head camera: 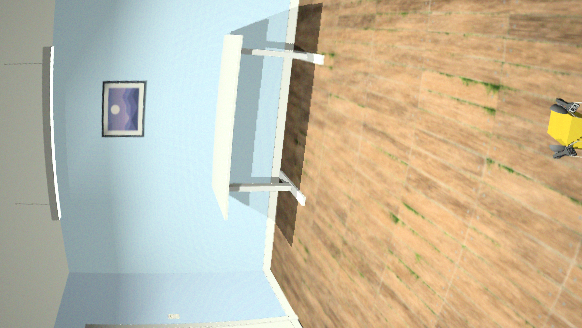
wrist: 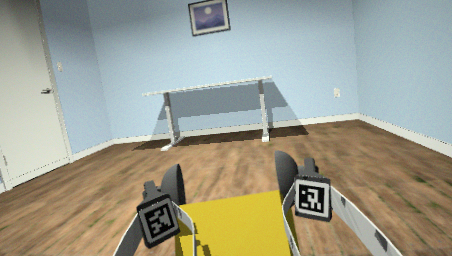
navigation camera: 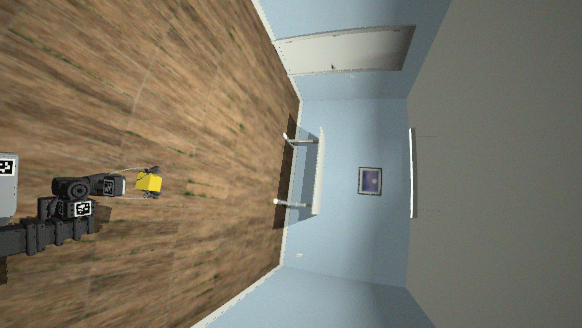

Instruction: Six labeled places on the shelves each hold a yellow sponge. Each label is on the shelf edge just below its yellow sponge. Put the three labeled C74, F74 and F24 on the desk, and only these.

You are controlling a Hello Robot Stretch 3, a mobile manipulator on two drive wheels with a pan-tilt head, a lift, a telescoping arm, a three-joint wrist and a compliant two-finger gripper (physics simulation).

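Places are measured from the robot's base along level axes (x right, y back, z down), in millimetres.
Pixels of known places: gripper, between the fingertips: [head camera: 550, 127] [navigation camera: 161, 182].
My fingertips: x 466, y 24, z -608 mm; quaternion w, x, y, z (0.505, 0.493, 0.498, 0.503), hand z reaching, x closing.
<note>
Behind a point stands the place of what it marks.
My gripper [head camera: 556, 129] @[x 466, y 24, z -608 mm] [navigation camera: 155, 182] @[x 466, y 24, z -608 mm] [wrist: 232, 175] @[x 466, y 24, z -608 mm] is shut on a yellow sponge [head camera: 569, 126] @[x 417, y 27, z -614 mm] [navigation camera: 147, 183] @[x 413, y 24, z -609 mm] [wrist: 235, 225], with one finger on each side of it. The sponge is held above the wooden floor, well away from the desk. The white desk [head camera: 227, 115] @[x 3210, y 49, z -721 mm] [navigation camera: 318, 175] @[x 3222, y 48, z -721 mm] [wrist: 215, 86] stands across the room against the blue wall, ahead of the gripper in the wrist view. Its top is seen at a shallow angle in the head view and nearly edge-on in the wrist view. The shelves and their labels do not show in these views. No label shows on the held sponge.
The desk's two legs [head camera: 260, 187] @[x 3537, y -595, z -329 mm] [wrist: 264, 107] end in feet on the floor. A framed picture [head camera: 124, 108] @[x 3827, y 119, z -1647 mm] [navigation camera: 370, 181] @[x 3828, y 120, z -1667 mm] [wrist: 209, 17] hangs above the desk. A white door [navigation camera: 350, 50] @[x 2812, y -1986, z -1223 mm] [wrist: 25, 100] is to the desk's left. My arm [navigation camera: 45, 235] @[x 134, y 102, z -717 mm] shows in the navigation view.
</note>
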